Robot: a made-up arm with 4 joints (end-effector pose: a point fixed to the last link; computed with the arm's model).
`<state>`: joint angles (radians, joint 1 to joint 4).
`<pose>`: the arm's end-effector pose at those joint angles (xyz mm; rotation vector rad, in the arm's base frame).
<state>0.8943 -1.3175 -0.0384 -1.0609</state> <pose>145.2 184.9 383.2 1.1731 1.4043 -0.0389</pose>
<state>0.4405 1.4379 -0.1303 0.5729</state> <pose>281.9 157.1 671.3 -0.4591 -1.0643 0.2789</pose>
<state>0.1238 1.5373 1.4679 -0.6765</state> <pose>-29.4 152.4 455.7 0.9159 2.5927 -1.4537</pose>
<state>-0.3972 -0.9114 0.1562 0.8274</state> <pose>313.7 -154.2 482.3 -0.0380 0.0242 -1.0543</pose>
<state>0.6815 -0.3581 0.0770 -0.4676</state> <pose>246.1 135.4 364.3 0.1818 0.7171 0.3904</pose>
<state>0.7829 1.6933 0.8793 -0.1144</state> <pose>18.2 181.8 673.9 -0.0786 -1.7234 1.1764</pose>
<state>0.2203 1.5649 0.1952 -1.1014</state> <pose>121.1 211.6 407.8 -1.2753 -0.8529 1.8221</pose>
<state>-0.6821 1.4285 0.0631 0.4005</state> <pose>83.9 185.7 701.2 -0.7077 -2.2461 0.2225</pose>
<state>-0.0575 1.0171 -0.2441 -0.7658</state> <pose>247.7 229.9 471.1 -0.8254 -0.4713 1.2022</pose>
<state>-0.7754 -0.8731 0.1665 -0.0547</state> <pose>403.1 11.7 601.0 0.2000 -0.4404 -0.1559</pose>
